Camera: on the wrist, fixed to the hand. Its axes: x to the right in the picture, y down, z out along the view.
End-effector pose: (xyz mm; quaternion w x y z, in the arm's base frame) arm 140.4 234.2 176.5 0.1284 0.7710 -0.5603 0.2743
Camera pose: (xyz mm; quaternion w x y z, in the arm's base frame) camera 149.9 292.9 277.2 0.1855 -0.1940 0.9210 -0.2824
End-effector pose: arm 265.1 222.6 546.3 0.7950 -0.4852 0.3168 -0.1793
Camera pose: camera 201.2 124.8 541.5 0.7492 -0.0828 0.5029 0.4231
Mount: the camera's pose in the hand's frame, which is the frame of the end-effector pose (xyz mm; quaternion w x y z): 12.6 -39.8 -109.2 0.7192 0.0735 -0.0577 0.6885
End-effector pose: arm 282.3 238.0 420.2 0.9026 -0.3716 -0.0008 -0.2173
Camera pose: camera 260.6 134.7 369.9 0.8260 -0.2140 0.1872 0.4867
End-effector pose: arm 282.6 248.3 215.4 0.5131 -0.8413 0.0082 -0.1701
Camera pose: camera 255.9 170.8 298.8 0.5484 -0.5715 0.5430 0.2789
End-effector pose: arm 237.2 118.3 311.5 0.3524 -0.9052 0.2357 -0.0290
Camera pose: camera 240.7 70.0 417.9 0.3535 -0.4645 0.7703 0.2567
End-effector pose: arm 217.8 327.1 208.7 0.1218 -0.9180 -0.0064 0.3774
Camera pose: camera 305.8 343.1 283.9 0.1051 0.6339 -0.6481 -0.4087
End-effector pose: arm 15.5 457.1 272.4 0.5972 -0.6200 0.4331 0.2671
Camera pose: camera 35.3 344.7 297.7 0.3162 -0.0884 0.7235 0.6072
